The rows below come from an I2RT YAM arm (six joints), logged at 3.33 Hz.
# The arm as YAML. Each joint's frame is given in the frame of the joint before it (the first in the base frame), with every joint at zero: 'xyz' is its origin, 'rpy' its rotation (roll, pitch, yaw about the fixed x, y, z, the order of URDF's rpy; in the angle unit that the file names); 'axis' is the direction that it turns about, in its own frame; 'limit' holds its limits. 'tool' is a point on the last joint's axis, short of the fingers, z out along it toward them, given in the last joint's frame.
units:
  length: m
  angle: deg
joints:
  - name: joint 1
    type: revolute
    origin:
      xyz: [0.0, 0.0, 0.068]
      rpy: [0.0, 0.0, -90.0]
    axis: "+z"
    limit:
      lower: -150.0
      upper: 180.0
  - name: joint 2
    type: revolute
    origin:
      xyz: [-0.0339, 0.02, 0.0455]
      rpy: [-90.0, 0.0, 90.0]
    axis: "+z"
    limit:
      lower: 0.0
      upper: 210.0
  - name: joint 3
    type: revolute
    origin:
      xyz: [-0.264, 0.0, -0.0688]
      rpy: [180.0, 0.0, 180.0]
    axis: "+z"
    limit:
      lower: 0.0
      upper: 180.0
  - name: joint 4
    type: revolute
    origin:
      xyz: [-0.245, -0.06, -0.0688]
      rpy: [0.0, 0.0, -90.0]
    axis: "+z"
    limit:
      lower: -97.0
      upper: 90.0
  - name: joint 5
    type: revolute
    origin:
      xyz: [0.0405, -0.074, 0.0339]
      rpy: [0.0, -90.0, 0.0]
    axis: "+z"
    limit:
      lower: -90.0
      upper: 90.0
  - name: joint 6
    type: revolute
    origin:
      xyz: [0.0, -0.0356, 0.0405]
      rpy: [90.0, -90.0, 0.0]
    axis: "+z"
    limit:
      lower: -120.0
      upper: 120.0
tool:
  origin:
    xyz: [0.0, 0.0, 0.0]
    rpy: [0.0, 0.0, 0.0]
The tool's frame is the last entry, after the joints.
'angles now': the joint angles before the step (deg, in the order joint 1, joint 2, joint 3, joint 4, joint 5, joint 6). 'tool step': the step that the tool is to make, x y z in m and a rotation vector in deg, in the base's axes. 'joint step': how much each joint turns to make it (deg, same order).
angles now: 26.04, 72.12, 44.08, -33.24, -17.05, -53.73
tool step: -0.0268, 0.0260, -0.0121, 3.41, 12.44, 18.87
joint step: 7.08, 3.80, 1.19, -9.81, -12.93, -8.09
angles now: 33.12, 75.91, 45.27, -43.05, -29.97, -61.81
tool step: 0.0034, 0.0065, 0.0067, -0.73, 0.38, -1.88
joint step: 1.04, 0.80, 2.16, -0.57, 1.22, 3.08
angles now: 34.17, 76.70, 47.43, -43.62, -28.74, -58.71
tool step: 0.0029, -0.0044, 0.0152, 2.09, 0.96, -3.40
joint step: -1.51, -1.61, 2.03, -1.87, -1.58, 2.88
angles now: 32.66, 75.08, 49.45, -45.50, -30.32, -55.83
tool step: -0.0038, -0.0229, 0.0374, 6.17, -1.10, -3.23
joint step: -5.27, -6.34, 3.35, -5.78, -5.20, -0.23
